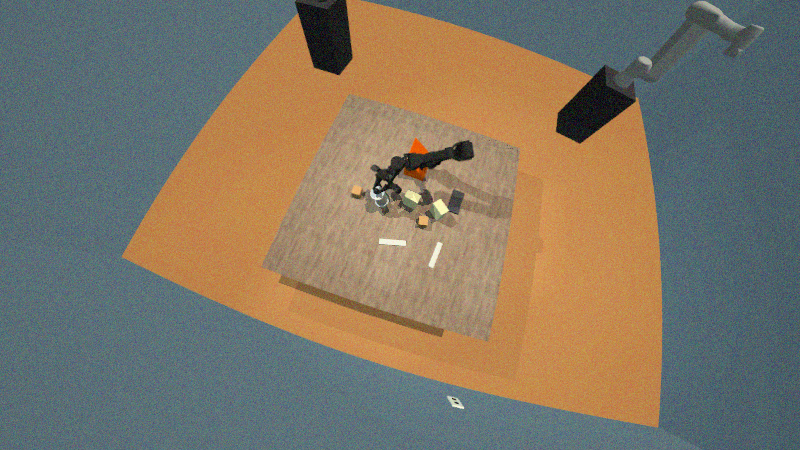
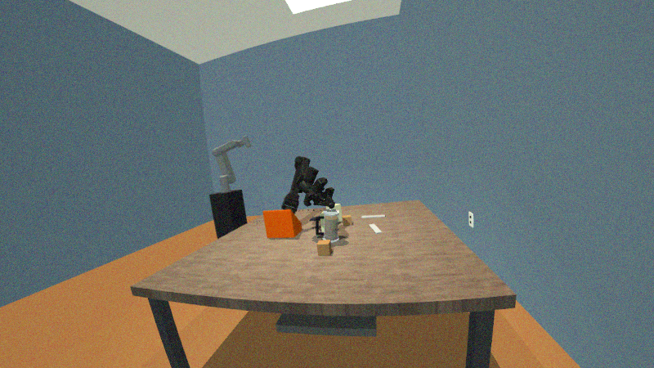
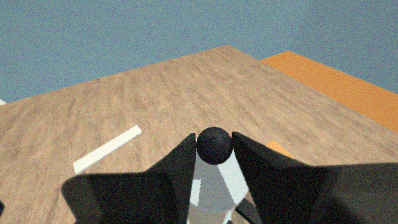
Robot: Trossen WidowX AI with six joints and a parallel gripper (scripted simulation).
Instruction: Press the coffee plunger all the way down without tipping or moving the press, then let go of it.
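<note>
The coffee press lies 4 cm behind my gripper tip, 1 cm to the left of it and 9 cm below it. Round my gripper tip: dark flat slab: 21 cm behind, 43 cm to the left, 18 cm below.
</note>
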